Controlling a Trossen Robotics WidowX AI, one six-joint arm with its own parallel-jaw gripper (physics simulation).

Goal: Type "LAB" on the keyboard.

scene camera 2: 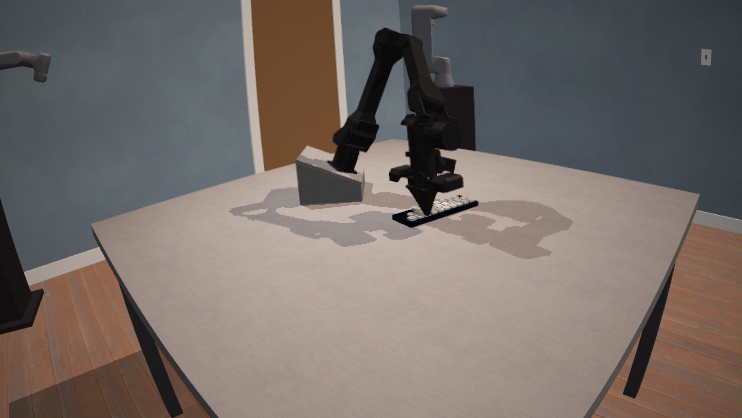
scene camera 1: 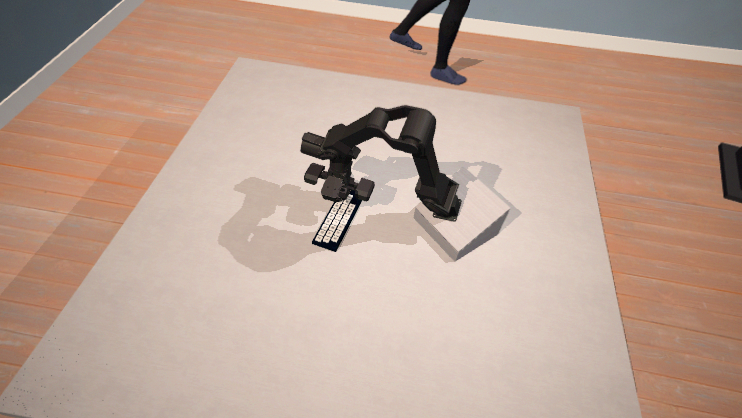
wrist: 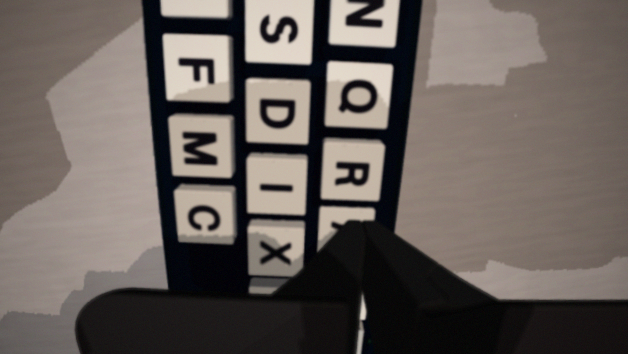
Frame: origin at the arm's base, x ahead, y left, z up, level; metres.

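Where they show: gripper, fingertip midpoint: (scene camera 2: 427,215) (scene camera 1: 338,201) (wrist: 360,234); arm's base at its link origin: (scene camera 2: 341,167) (scene camera 1: 447,208).
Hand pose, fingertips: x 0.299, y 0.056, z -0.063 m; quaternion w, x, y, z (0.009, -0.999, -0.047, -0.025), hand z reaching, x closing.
Note:
Each offset is from my fingertips to the top centre of the thing. Level surfaces: height alone.
The keyboard {0.049 m left, 0.027 m back, 0.004 m up} (scene camera 1: 335,223) (scene camera 2: 403,219) (wrist: 200,267) is a narrow dark-blue board with rows of white letter keys, lying on the table. My gripper (scene camera 2: 427,213) (wrist: 360,234) is shut and empty, pointing down at the keyboard's end nearer the arm. In the wrist view its tips overlap a partly covered key {0.000 m left, 0.004 m back, 0.000 m up} (wrist: 332,226) beside the R key {0.020 m left, 0.006 m back, 0.004 m up} (wrist: 352,171); its letter is mostly hidden, and contact is unclear. The X key {0.006 m right, 0.024 m back, 0.004 m up} (wrist: 275,251), I key {0.014 m left, 0.025 m back, 0.004 m up} (wrist: 276,187), D key {0.034 m left, 0.026 m back, 0.004 m up} (wrist: 277,113) and C key {0.003 m left, 0.045 m back, 0.004 m up} (wrist: 204,216) also show. I cannot read L or B on any key.
The arm's pale wedge-shaped base (scene camera 1: 480,210) (scene camera 2: 329,182) stands on the table {0.012 m down} (scene camera 1: 332,332) (scene camera 2: 363,311), apart from the keyboard. A person's legs (scene camera 1: 447,38) show beyond the table's far edge. A grey robot arm (scene camera 2: 422,38) stands on a dark pedestal (scene camera 2: 463,116) in the background.

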